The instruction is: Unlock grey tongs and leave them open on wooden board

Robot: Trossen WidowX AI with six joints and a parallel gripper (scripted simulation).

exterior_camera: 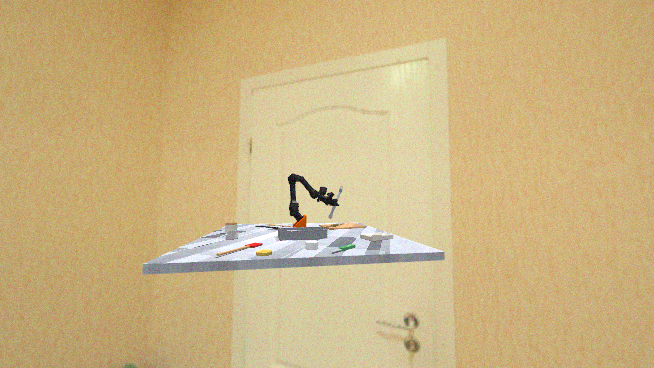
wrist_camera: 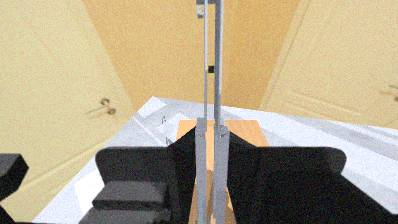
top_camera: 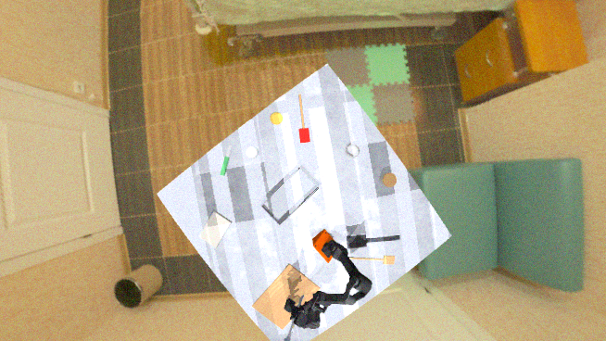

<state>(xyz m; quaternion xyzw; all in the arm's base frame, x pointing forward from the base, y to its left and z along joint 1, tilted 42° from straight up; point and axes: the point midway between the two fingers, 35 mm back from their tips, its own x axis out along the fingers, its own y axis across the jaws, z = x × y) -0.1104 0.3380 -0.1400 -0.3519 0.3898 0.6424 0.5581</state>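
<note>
My gripper tip is 180 mm above the wooden board, 40 mm short of it and 20 mm to the right of it. The rest, counted from my gripper tip: black spatula (580 mm to the right, 190 mm below, 40 mm behind); then grey roasting tin (470 mm ahead, 420 mm to the right, 160 mm below); then white block (630 mm ahead, 180 mm below, 40 mm to the left).
</note>
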